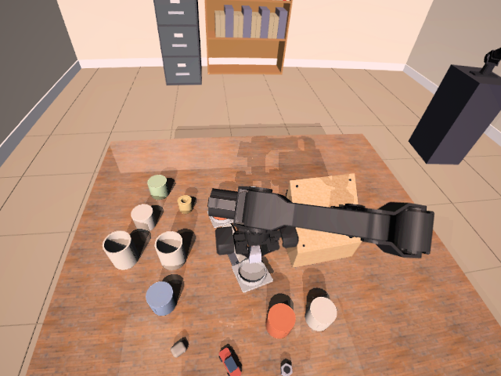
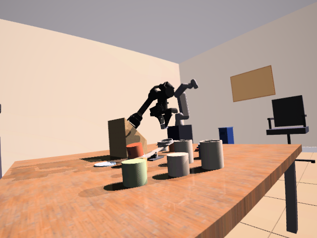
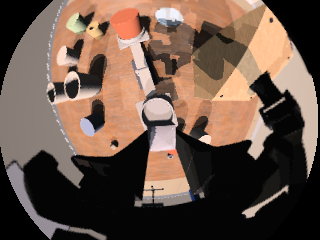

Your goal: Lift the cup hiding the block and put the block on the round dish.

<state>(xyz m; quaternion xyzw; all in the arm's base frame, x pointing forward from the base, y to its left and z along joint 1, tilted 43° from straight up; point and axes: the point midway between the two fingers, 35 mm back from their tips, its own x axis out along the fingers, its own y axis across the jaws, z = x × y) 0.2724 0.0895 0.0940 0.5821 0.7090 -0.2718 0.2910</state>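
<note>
Now: the round dish 30 mm behind my gripper tip, 350 mm to the right of it and 160 mm below it. Round my gripper tip: blue cylinder: 250 mm ahead, 70 mm to the left, 130 mm below; then pale block: 10 mm above; then toy car: 60 mm ahead, 210 mm to the left, 150 mm below.
</note>
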